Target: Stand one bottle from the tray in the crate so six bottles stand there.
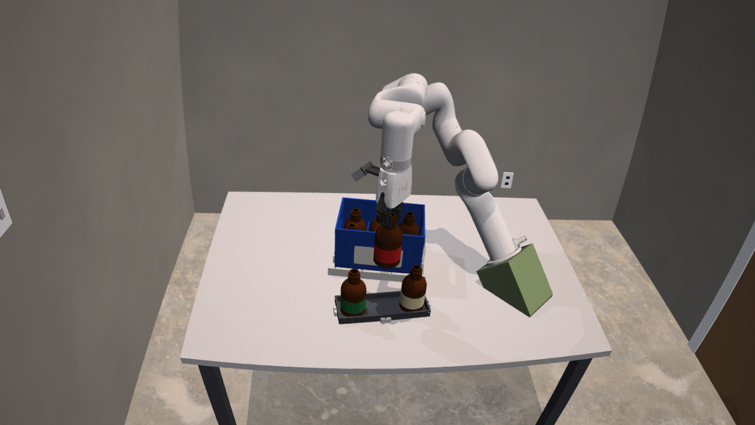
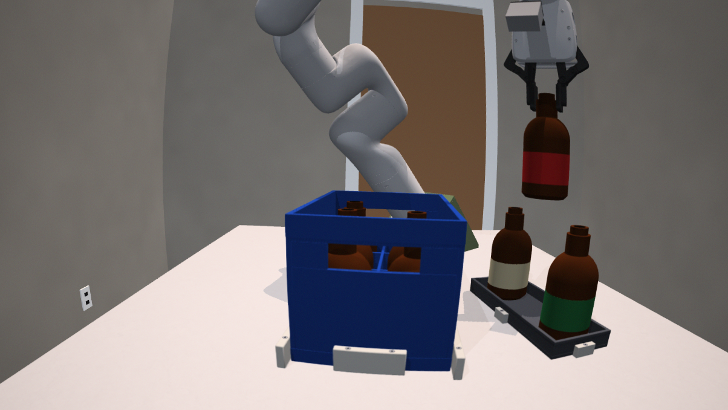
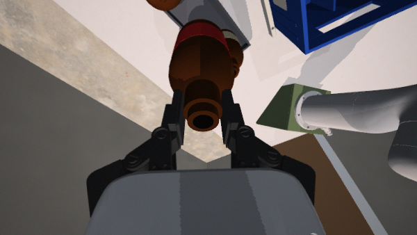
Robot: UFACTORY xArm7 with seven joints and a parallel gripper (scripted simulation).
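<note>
Now: the red-labelled bottle 70 mm below my hand. Round my hand: blue crate 40 mm behind, 240 mm to the right, 250 mm below; then dark tray 320 mm below.
</note>
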